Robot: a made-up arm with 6 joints.
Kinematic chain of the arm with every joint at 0, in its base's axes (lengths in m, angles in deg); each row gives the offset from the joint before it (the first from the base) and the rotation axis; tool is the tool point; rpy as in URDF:
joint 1: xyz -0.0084 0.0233 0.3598 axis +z
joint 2: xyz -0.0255 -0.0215 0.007 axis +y
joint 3: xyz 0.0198 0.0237 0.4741 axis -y
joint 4: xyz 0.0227 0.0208 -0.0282 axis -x
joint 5: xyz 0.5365 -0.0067 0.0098 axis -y
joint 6: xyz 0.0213 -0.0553 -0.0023 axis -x
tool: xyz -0.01 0.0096 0.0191 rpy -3 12.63 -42.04
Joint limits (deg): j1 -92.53..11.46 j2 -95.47..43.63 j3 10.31..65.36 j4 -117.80..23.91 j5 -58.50..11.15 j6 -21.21..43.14
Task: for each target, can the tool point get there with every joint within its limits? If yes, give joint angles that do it. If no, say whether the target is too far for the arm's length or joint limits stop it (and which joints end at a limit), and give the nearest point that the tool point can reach.
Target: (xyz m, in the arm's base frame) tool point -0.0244 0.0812 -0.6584
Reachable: no: joint limits stop it (at a limit: joint 1, joint 2, joint 3, joint 4, joint 5, joint 6) | nearest point 0.7091 0.1931 0.3052 | short by 1.216 m
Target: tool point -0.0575 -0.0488 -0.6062
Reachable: no: joint limits stop it (at a limit: joint 1, joint 2, joint 3, joint 5, joint 6) | nearest point -0.0218 -0.7138 0.3053 | short by 1.129 m
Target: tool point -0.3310 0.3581 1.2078
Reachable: yes | joints -44.99 -59.48 42.54 -90.95 -41.24 -1.58
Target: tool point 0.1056 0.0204 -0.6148
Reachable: no: joint limits stop it (at a limit: joint 2, joint 3, joint 5, joint 6) | nearest point 0.7287 0.0046 0.3052 | short by 1.111 m
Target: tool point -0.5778 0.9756 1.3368
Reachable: no: too far | nearest point -0.4183 0.7089 1.0587 | short by 0.417 m
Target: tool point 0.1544 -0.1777 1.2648
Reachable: yes | joints -43.85 -13.76 41.19 -55.88 1.32 -11.61
